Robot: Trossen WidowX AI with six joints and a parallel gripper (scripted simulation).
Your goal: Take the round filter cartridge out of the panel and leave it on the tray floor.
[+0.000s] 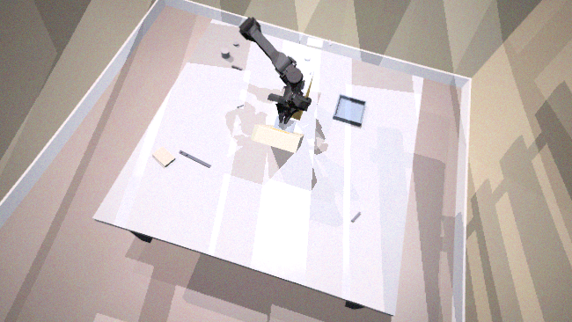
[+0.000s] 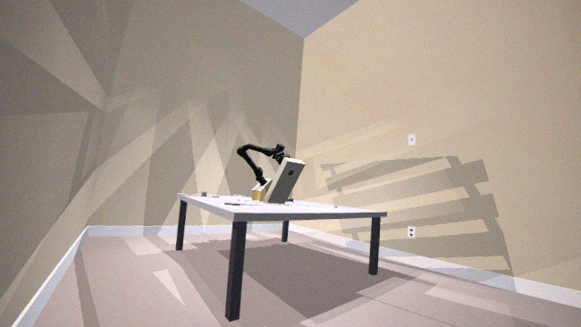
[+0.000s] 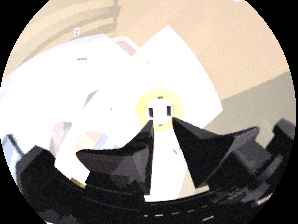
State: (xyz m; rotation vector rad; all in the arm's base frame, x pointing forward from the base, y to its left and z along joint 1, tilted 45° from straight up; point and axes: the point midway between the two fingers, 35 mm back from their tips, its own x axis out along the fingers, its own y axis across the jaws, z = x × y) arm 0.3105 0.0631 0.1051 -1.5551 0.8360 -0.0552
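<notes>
My gripper tip is now 40 mm short of the filter cartridge, 10 mm to the left of it and 30 mm above it. The rest, counted from my gripper tip: tray: 360 mm behind, 320 mm to the left, 290 mm below.
</notes>
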